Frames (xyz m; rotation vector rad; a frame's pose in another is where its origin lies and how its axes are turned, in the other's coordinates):
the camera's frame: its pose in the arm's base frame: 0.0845 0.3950 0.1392 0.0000 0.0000 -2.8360
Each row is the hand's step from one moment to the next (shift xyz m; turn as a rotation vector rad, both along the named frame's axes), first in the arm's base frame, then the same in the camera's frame.
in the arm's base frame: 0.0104 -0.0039 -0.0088 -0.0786 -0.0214 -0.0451
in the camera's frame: -0.0087 0.0068 -0.0088 0.0814 -0.0032 -0.0451
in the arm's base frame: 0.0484 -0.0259 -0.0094 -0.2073 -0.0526 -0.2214
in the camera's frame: -0.0384 0.0393 -0.0094 0.2135 -0.0122 -0.2214
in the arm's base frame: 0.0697 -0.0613 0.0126 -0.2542 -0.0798 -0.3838
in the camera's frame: -0.0480 0.0794 0.0126 0.2664 -0.0004 -0.3838
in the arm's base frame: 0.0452 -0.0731 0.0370 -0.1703 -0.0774 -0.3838
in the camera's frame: -0.0211 0.0833 0.0370 0.1857 0.0226 -0.3838
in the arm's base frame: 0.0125 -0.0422 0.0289 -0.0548 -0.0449 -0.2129
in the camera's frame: 0.0008 0.0440 0.0289 0.0658 0.0263 -0.2129
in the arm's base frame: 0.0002 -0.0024 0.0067 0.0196 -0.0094 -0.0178
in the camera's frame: 0.0005 0.0023 0.0067 -0.0159 0.0149 -0.0178
